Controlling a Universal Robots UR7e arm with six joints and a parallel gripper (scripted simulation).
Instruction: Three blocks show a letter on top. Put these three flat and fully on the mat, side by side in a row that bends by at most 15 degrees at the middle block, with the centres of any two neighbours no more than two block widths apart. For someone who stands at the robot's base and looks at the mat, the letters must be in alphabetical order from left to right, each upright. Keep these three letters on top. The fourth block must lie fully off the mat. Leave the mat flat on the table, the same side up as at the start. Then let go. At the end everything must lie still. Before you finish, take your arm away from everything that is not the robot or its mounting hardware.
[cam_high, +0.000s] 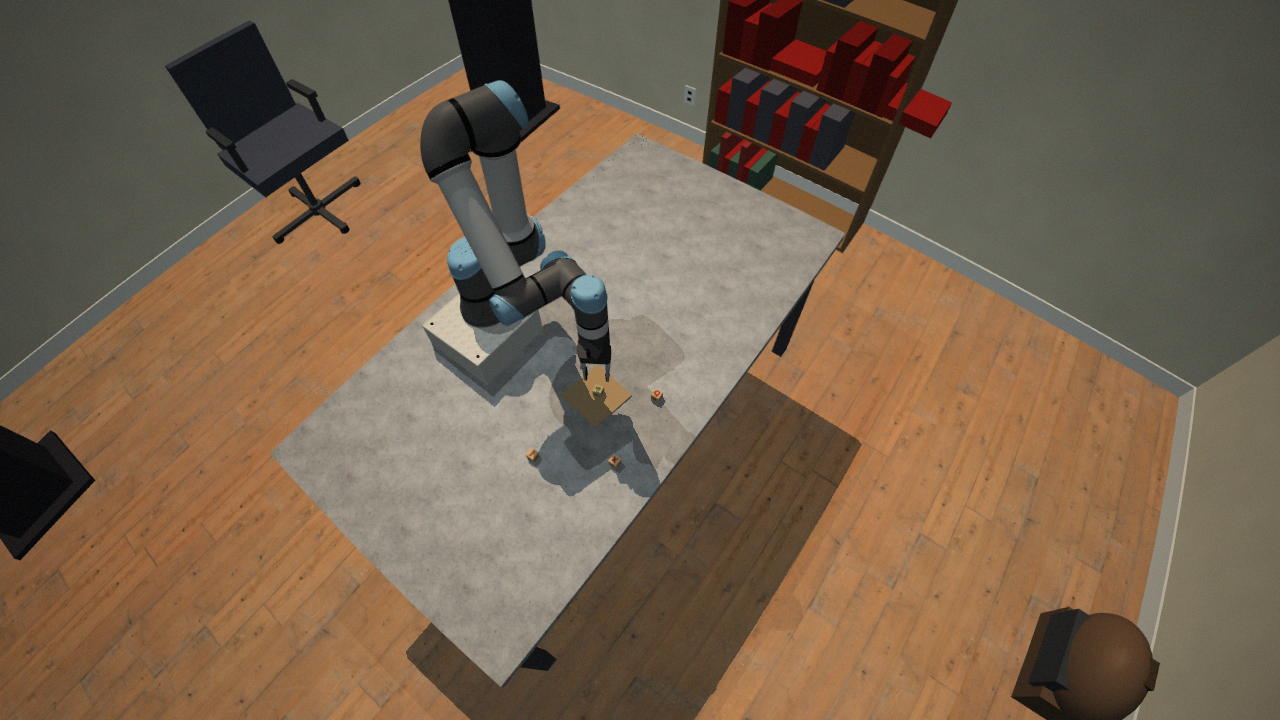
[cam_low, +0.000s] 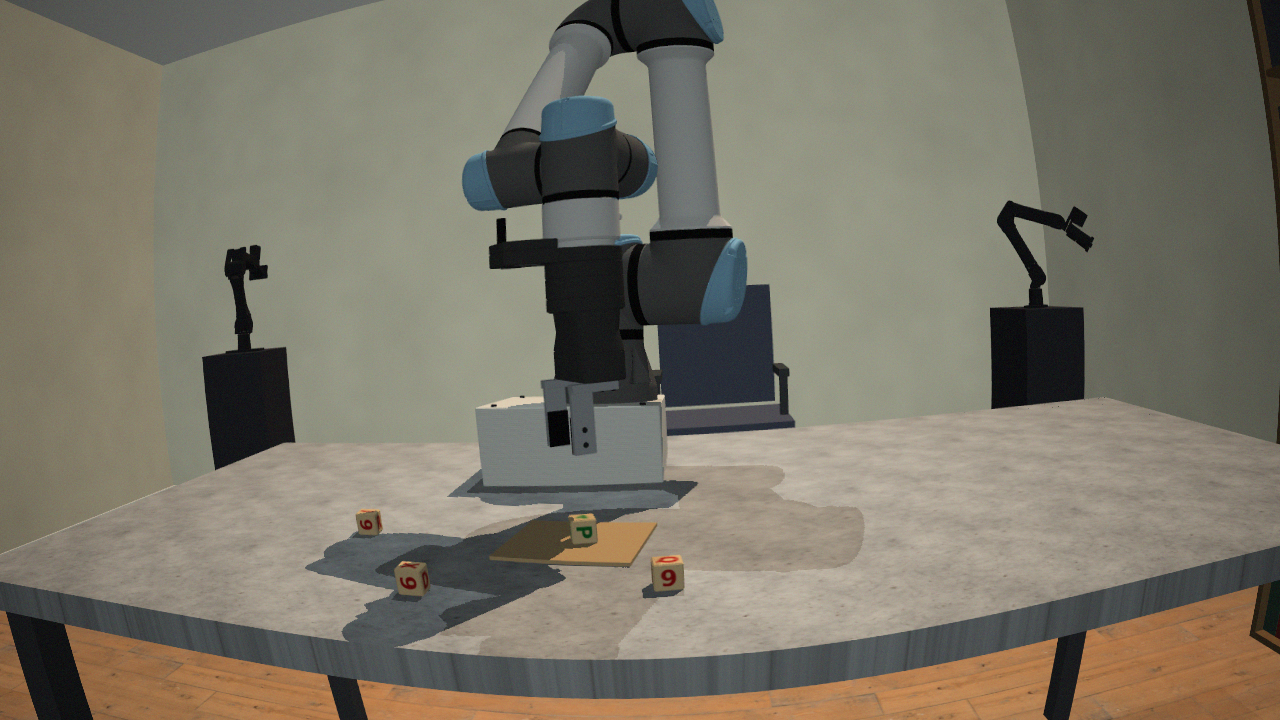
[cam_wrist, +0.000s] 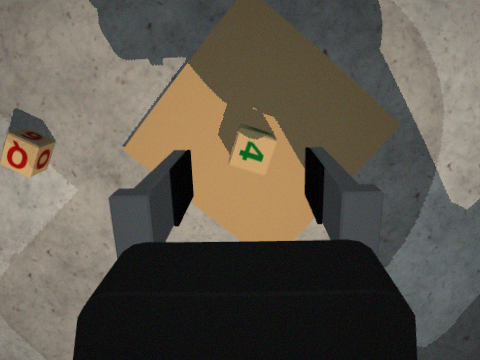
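My hand is 10 mm past the tan mat and 120 mm above it. Also, from my hand: X block 140 mm ahead, 150 mm to the right, 100 mm below; then Q block 140 mm ahead, 80 mm to the left, 100 mm below.
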